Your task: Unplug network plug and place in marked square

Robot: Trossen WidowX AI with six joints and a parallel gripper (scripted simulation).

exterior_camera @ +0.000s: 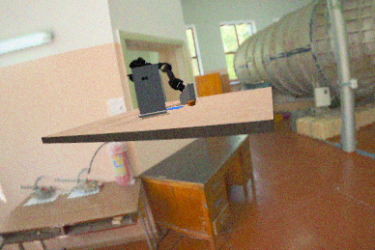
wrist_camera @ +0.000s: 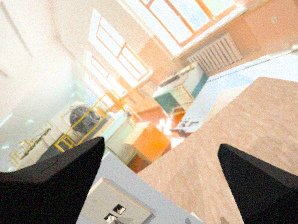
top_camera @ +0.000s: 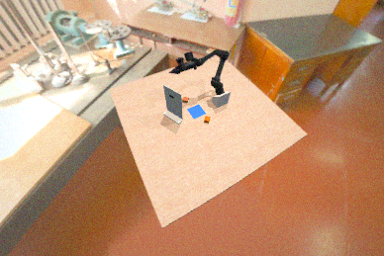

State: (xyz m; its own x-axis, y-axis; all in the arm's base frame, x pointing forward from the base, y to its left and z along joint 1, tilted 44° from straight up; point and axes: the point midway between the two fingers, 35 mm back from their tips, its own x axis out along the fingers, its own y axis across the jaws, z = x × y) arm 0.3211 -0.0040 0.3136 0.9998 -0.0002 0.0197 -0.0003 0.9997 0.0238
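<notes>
Now: gripper tip 170 mm to the right of the network plug, 90 mm above it and 50 mm short of it. Round my gripper tip: upright panel (180 mm to the left, 180 mm below, 70 mm ahead); brown-red cube (300 mm below, 90 mm behind, 70 mm to the left); blue marked square (320 mm below, 220 mm to the left, 120 mm behind).
</notes>
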